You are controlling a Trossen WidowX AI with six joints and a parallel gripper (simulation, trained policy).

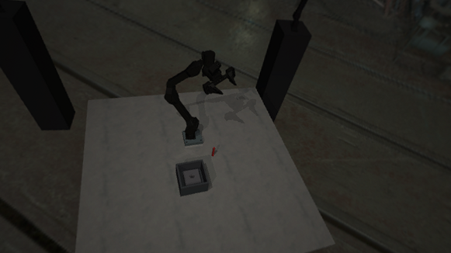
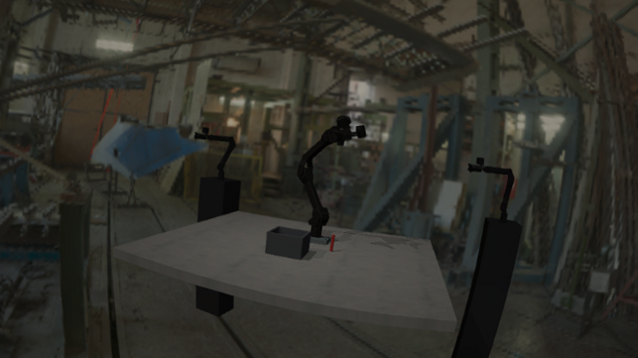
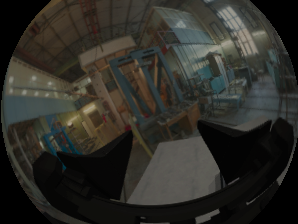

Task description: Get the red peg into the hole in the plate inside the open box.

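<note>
My gripper tip is 10 mm short of the red peg, 20 mm to the left of it and 530 mm above it. Round my gripper tip: plate: 190 mm ahead, 170 mm to the right, 520 mm below; grey box: 190 mm ahead, 170 mm to the right, 540 mm below.
</note>
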